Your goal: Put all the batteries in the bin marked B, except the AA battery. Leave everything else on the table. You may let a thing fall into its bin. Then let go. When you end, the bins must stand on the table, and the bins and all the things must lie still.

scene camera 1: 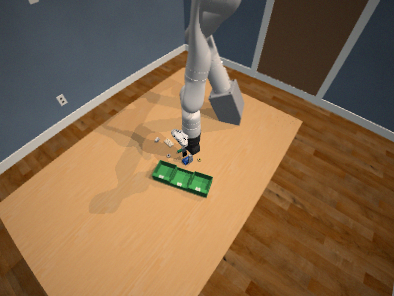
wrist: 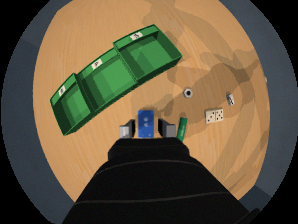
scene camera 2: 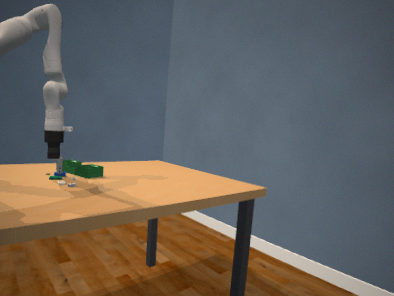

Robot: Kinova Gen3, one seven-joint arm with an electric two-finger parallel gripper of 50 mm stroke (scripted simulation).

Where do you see a green three-part bin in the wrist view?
152, 48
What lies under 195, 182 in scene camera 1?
A green three-part bin.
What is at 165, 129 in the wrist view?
My gripper.
